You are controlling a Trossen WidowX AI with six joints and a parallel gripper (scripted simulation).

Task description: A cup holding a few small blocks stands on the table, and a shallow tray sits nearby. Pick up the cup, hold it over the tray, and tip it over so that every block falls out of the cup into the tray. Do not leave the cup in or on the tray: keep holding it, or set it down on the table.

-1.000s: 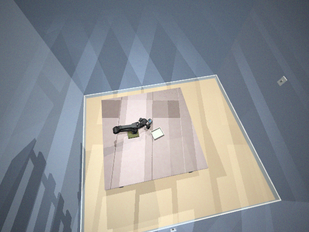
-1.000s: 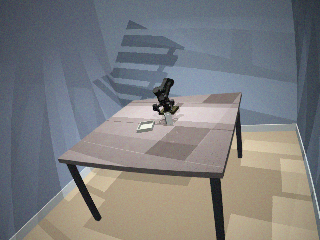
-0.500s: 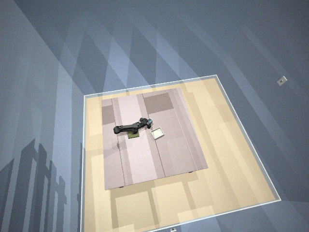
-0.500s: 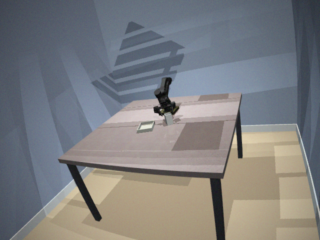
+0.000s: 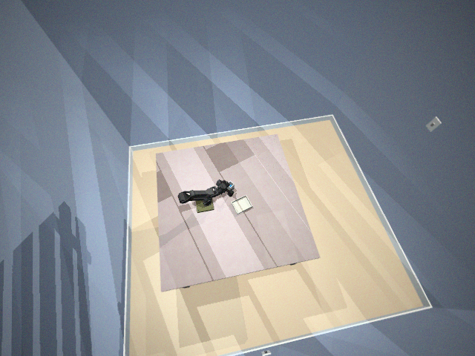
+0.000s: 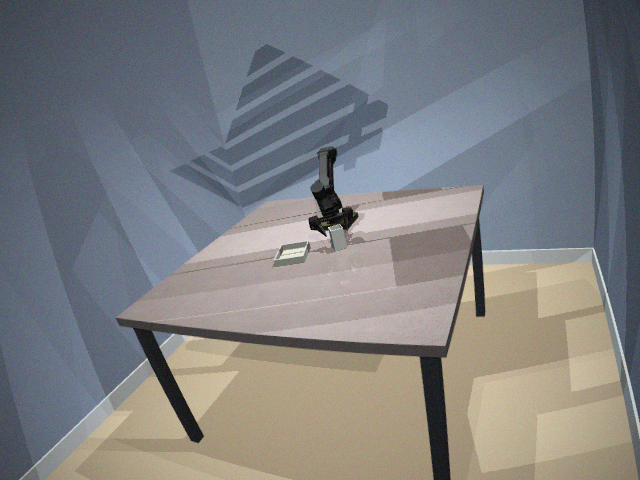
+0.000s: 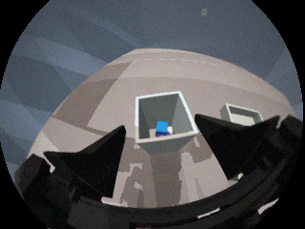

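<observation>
The blue block lies 20 mm below my gripper tip. Also, from my gripper tip: purple block (10 mm to the right, 30 mm below); then square cup (40 mm below).
</observation>
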